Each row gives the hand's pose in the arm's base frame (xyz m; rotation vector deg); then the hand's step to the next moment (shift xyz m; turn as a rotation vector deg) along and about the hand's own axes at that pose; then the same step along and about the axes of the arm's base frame.
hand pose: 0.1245 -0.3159 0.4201 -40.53 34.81 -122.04
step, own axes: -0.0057 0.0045 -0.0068 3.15 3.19 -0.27
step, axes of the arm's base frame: 0.0009 0.0032 -0.0094 -0.14 -4.29 -1.31
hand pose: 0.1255 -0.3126 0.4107 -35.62 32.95 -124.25
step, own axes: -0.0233 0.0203 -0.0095 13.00 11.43 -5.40
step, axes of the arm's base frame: 0.0190 0.0084 -0.0248 -4.14 -15.87 -7.73
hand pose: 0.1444 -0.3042 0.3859 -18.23 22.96 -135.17
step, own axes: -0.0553 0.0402 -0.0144 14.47 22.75 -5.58
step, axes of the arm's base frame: 0.0594 0.0128 -0.0345 1.68 -24.76 -11.92
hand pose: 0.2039 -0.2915 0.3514 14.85 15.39 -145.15
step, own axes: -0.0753 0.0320 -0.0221 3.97 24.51 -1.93
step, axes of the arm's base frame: 0.0823 0.0187 -0.0074 10.78 -21.60 -6.12
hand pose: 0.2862 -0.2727 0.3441 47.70 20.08 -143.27
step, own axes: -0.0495 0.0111 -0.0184 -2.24 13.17 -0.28
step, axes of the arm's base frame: 0.0495 0.0153 0.0151 8.48 -10.32 0.00
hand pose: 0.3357 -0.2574 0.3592 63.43 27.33 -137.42
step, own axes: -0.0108 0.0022 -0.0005 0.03 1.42 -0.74
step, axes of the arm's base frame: 0.0077 0.0012 0.0078 1.20 -0.84 -0.65
